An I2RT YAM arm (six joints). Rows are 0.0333 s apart.
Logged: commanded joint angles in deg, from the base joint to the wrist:
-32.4, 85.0, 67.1, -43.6, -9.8, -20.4
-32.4, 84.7, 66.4, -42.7, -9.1, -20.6
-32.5, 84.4, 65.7, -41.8, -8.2, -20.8
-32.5, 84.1, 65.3, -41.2, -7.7, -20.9
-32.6, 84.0, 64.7, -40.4, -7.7, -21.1
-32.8, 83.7, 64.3, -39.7, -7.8, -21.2
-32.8, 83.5, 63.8, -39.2, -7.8, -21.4
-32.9, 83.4, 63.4, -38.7, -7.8, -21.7
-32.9, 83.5, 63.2, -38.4, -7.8, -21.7
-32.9, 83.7, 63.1, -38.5, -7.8, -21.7
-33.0, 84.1, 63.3, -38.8, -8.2, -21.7
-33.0, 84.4, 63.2, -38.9, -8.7, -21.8
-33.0, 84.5, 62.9, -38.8, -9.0, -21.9
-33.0, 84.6, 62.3, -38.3, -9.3, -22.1
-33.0, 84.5, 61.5, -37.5, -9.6, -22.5
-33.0, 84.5, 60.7, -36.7, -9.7, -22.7
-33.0, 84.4, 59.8, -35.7, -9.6, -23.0
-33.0, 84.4, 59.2, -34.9, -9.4, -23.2
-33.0, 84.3, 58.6, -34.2, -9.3, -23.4
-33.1, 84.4, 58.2, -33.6, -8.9, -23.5
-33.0, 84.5, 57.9, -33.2, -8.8, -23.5
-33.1, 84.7, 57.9, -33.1, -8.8, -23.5
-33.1, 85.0, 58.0, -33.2, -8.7, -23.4
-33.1, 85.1, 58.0, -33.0, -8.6, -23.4
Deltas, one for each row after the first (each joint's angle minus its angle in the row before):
0.0, -0.3, -0.7, 0.9, 0.7, -0.2
-0.1, -0.3, -0.7, 0.9, 0.9, -0.2
0.0, -0.3, -0.4, 0.6, 0.5, -0.1
-0.1, -0.1, -0.6, 0.8, 0.0, -0.2
-0.2, -0.3, -0.4, 0.7, -0.1, -0.1
0.0, -0.2, -0.5, 0.5, 0.0, -0.2
-0.1, -0.1, -0.4, 0.5, 0.0, -0.3
0.0, 0.1, -0.2, 0.3, 0.0, 0.0
0.0, 0.2, -0.1, -0.1, 0.0, 0.0
-0.1, 0.4, 0.2, -0.3, -0.4, 0.0
0.0, 0.3, -0.1, -0.1, -0.5, -0.1
0.0, 0.1, -0.3, 0.1, -0.3, -0.1
0.0, 0.1, -0.6, 0.5, -0.3, -0.2
0.0, -0.1, -0.8, 0.8, -0.3, -0.4
0.0, 0.0, -0.8, 0.8, -0.1, -0.2
0.0, -0.1, -0.9, 1.0, 0.1, -0.3
0.0, 0.0, -0.6, 0.8, 0.2, -0.2
0.0, -0.1, -0.6, 0.7, 0.1, -0.2
-0.1, 0.1, -0.4, 0.6, 0.4, -0.1
0.1, 0.1, -0.3, 0.4, 0.1, 0.0
-0.1, 0.2, 0.0, 0.1, 0.0, 0.0
0.0, 0.3, 0.1, -0.1, 0.1, 0.1
0.0, 0.1, 0.0, 0.2, 0.1, 0.0

